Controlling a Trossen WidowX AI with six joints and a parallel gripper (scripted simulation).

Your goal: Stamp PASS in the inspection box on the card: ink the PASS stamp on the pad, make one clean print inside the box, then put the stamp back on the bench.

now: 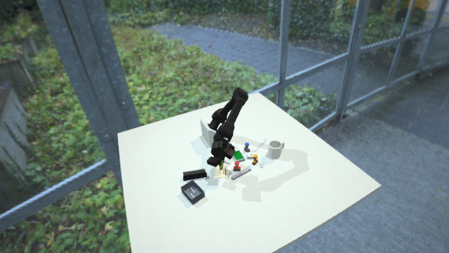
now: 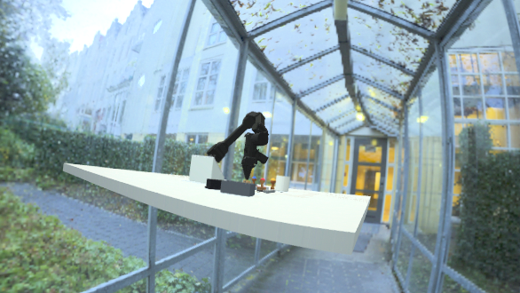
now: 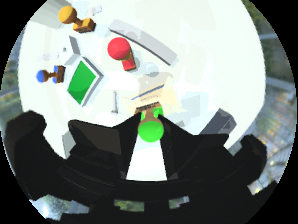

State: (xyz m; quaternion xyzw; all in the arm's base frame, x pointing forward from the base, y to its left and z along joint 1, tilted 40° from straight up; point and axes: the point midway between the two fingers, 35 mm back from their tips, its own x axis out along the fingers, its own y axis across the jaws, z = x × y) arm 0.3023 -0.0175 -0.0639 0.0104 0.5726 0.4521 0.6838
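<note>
Now: the pale yellow card 50 mm below my gripper tip and 10 mm to the right of it. From my gripper tip the other things lie so: green-knobbed stamp: right at my gripper tip; red-knobbed stamp: 80 mm to the left, 30 mm below, 30 mm ahead; grey bar: 90 mm to the left, 80 mm ahead, 40 mm below.
</note>
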